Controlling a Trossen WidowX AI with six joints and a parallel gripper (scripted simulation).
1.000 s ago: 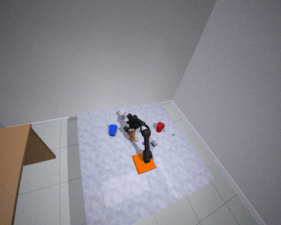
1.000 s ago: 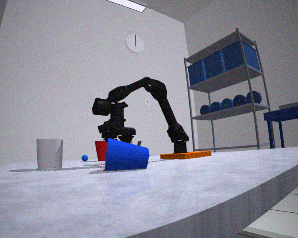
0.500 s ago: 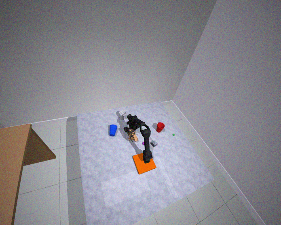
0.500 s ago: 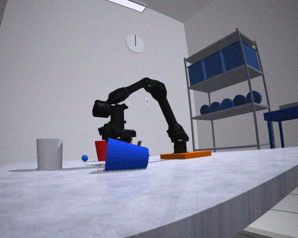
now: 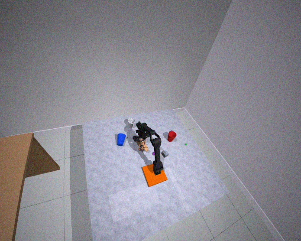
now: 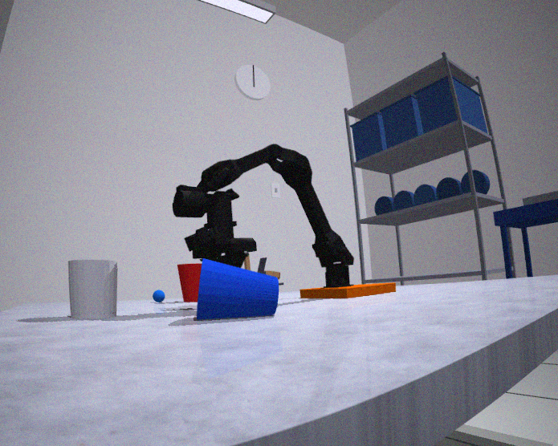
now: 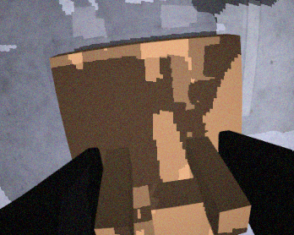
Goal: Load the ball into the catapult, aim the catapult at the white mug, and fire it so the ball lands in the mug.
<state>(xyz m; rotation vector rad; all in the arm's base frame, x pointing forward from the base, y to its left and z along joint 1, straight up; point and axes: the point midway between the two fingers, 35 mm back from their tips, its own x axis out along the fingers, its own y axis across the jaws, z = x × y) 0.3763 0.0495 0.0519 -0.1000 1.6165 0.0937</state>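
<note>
My gripper tip is now 180 mm past the purple ball, 100 mm to the left of it and 30 mm above it. Round my gripper tip: grey block 220 mm behind, 220 mm to the right, 20 mm below; wooden catapult 70 mm behind, 10 mm to the left, 20 mm above; white mug 280 mm ahead, 40 mm to the left, 10 mm below.
</note>
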